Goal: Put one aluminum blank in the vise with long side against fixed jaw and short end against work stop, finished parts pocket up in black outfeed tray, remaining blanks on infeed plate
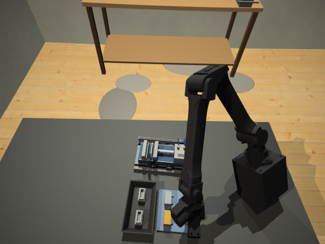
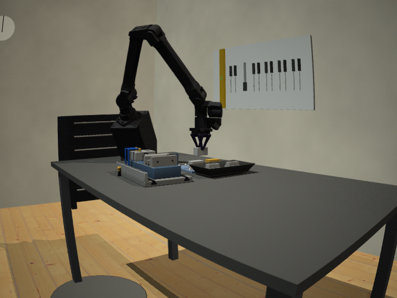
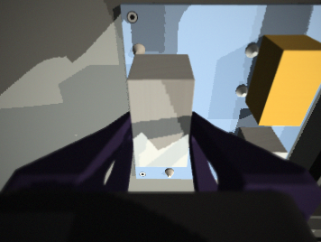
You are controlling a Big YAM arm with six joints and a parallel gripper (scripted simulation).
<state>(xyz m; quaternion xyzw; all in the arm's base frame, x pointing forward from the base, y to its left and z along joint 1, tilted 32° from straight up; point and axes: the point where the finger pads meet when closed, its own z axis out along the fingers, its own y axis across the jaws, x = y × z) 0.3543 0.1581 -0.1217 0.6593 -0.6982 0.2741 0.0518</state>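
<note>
Now: the work stop rod 17 cm ahead of my hand and 30 cm to the right of it. Also, from my hand: brass blank (9 cm ahead, 1 cm to the right, 6 cm below); then gray aluminum blank (2 cm below); then infeed plate (5 cm ahead, 5 cm to the right, 8 cm below).
</note>
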